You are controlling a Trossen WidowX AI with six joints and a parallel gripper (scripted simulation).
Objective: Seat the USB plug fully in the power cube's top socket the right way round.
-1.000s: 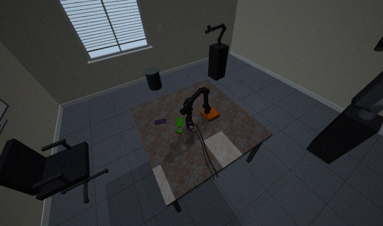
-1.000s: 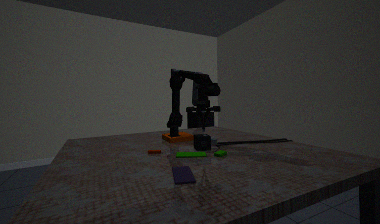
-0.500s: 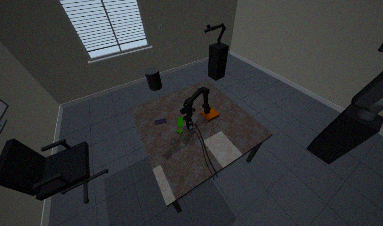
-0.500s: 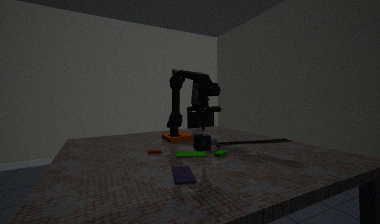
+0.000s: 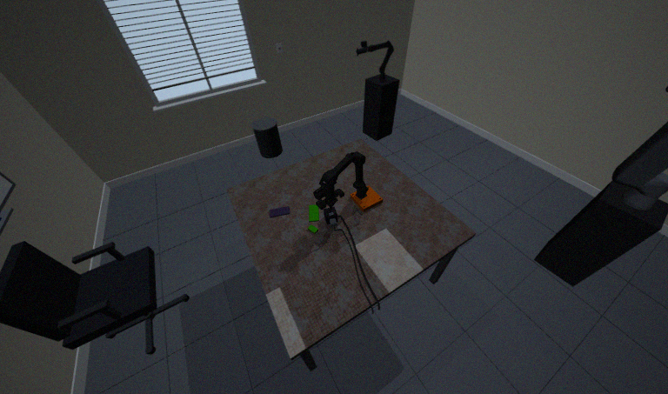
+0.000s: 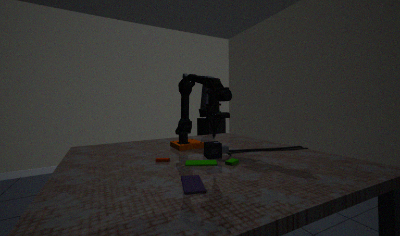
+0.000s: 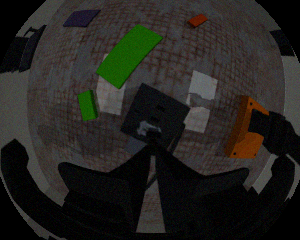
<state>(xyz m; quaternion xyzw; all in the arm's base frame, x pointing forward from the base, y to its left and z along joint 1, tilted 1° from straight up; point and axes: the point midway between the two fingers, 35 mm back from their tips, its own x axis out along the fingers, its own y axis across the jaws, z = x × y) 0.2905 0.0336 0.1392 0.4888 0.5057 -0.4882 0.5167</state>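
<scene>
My gripper tip is 2 cm above the USB plug. Round my gripper tip: small green block 15 cm ahead, 13 cm below, 1 cm to the right; long green block 13 cm to the right, 13 cm below, 6 cm ahead; small orange block 26 cm to the right, 13 cm below, 8 cm behind.
</scene>
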